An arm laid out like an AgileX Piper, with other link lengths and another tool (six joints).
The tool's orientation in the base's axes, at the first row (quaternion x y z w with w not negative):
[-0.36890 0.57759 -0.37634 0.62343]
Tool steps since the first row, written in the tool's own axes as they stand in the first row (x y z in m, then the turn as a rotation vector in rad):
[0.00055 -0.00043 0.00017 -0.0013 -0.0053 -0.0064]
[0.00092 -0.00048 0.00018 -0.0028 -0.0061 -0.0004]
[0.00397 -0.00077 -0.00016 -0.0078 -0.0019 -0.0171]
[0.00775 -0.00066 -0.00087 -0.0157 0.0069 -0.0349]
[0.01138 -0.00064 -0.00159 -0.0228 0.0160 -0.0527]
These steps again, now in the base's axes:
[0.00018 -0.00068 0.00015 -0.0067 -0.0014 0.0049]
[0.00020 -0.00103 0.00003 -0.0008 -0.0002 0.0067]
[0.00000 -0.00390 -0.00108 -0.0175 0.0057 0.0041]
[-0.00051 -0.00725 -0.00289 -0.0353 0.0162 -0.0013]
[-0.00105 -0.01051 -0.00456 -0.0530 0.0262 -0.0074]

